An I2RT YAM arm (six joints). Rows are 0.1 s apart.
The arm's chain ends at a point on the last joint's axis. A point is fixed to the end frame.
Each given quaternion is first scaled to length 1.
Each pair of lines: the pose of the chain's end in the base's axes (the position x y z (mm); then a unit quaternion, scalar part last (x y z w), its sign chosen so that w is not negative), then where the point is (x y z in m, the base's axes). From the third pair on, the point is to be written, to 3 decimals.
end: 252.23, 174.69, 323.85, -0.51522, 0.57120, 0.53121, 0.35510
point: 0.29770 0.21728 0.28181
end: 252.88, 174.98, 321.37, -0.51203, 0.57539, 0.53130, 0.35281
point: 0.29819 0.21714 0.27873
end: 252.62, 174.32, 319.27, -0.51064, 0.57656, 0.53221, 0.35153
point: 0.298 0.216 0.276
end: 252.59, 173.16, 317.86, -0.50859, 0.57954, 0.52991, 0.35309
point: 0.298 0.215 0.275
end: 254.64, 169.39, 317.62, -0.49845, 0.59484, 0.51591, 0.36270
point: 0.302 0.208 0.274
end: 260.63, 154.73, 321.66, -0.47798, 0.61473, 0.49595, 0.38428
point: 0.312 0.189 0.278
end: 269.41, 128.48, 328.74, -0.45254, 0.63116, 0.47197, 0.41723
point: 0.325 0.158 0.287
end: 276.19, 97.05, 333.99, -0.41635, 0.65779, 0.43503, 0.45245
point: 0.336 0.118 0.293
